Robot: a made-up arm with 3 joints. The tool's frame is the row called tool.
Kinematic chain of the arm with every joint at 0, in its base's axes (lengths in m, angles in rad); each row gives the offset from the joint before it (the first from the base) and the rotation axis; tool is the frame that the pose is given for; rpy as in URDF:
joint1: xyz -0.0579 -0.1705 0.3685 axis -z
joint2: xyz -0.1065 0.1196 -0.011 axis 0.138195 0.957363 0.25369
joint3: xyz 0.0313 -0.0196 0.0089 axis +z
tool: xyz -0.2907 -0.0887 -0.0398 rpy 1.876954 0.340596 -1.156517
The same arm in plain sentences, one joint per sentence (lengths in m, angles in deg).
The arm has three revolute joints in a row. What follows holds with every joint at zero, and every direction is one of the base frame's.
The first joint is mounted 0.0579 m along -x and 0.1705 m along -y and 0.3685 m along +z from the base frame's origin and turns about -z.
The second joint is mounted 0.1065 m along -x and 0.1196 m along +y and 0.011 m along -z from the first joint and turns about the direction (0.138195, 0.957363, 0.25369).
The third joint is mounted 0.0313 m along +x and 0.0196 m along -y and 0.0089 m along +z from the second joint and turns about +z.
The tool frame, which is the frame that the pose is given for, is mounted 0.2907 m along -x and 0.0887 m along -y and 0.0398 m along -z from the third joint; its axes are the base frame's turned by roll 107.54, pitch 19.51 and yaw -66.26 deg (as in URDF: about the fixed x, then y, then z).

